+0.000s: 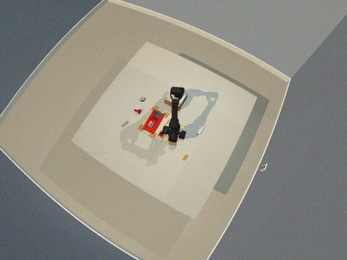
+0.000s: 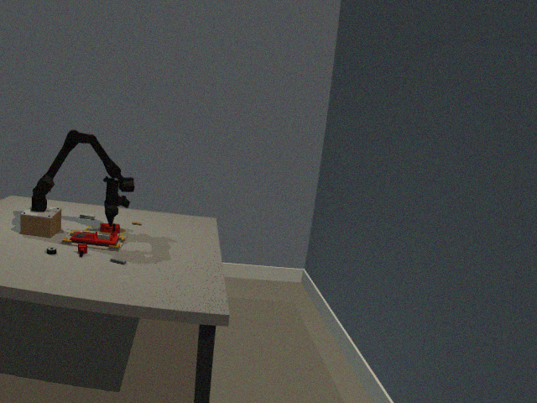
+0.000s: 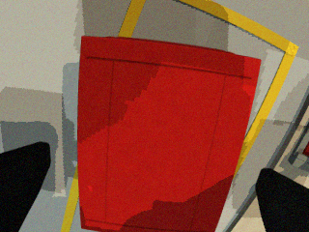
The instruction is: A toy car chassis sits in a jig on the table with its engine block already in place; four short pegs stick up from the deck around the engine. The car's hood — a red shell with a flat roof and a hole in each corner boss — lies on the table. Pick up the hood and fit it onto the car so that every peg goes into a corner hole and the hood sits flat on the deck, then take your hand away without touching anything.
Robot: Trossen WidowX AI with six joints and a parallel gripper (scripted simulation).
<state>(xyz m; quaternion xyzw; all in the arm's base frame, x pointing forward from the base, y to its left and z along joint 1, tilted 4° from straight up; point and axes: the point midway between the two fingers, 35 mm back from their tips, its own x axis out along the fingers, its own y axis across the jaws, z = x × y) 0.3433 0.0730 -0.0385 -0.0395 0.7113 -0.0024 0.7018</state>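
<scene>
Right now my gripper tip is 20 mm above the red hood. From my gripper tip the other things lie so: dark ring: 230 mm behind, 380 mm to the right, 20 mm below.
</scene>
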